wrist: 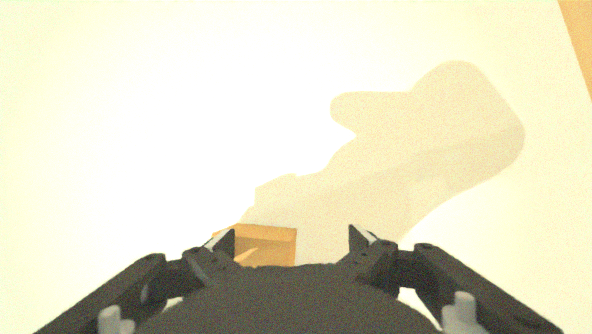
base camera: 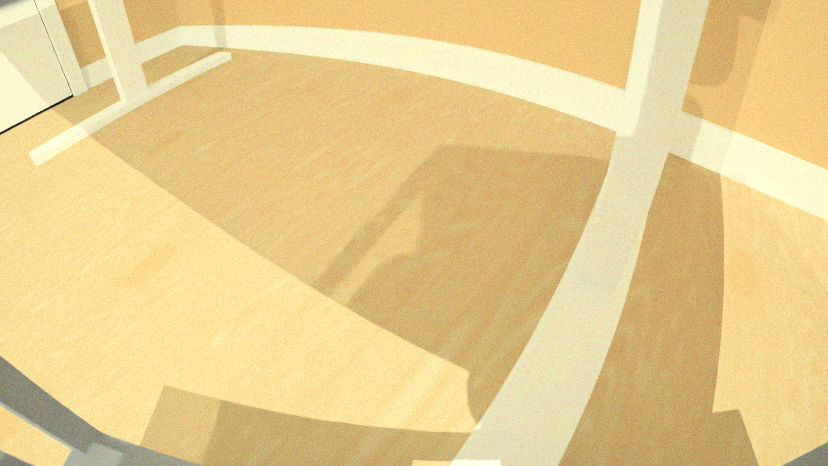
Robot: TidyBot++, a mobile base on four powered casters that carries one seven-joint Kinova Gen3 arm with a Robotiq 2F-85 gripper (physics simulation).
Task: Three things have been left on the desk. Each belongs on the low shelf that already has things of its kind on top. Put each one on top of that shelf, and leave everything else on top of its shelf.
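Places are measured from the arm's base along level axes (x ahead, y left, z up), in millimetres.
Where they show: gripper, fingertip midpoint: [wrist: 292, 239].
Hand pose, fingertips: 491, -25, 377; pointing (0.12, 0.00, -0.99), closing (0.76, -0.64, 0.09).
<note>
After its pixels a point has its place, as x, y, z.
An orange block [wrist: 272, 245] @[478, -17, 380] lies on the white desk top [wrist: 125, 125] @[439, 155, 323] in the wrist view, low and left of centre. My gripper [wrist: 292, 239] @[491, -25, 377] is open, with nothing held. The block shows between the fingertips, nearer the left one, which covers part of its left side; the gripper's body hides its near end. I cannot tell how high the fingers are above the desk. The other things left on the desk and the low shelves do not show in either view.
In the base camera view, a white desk leg [base camera: 660, 75] @[401, -175, -129] rises at the right, its long foot running towards the base. Another white leg [base camera: 121, 52] @[1011, 883, -227] stands at the far left on a floor bar [base camera: 86, 130] @[847, 954, -380]. A white cabinet [base camera: 28, 75] @[1108, 1483, -248] stands behind it; a wall [base camera: 405, 17] @[1096, 100, -259] closes the back.
</note>
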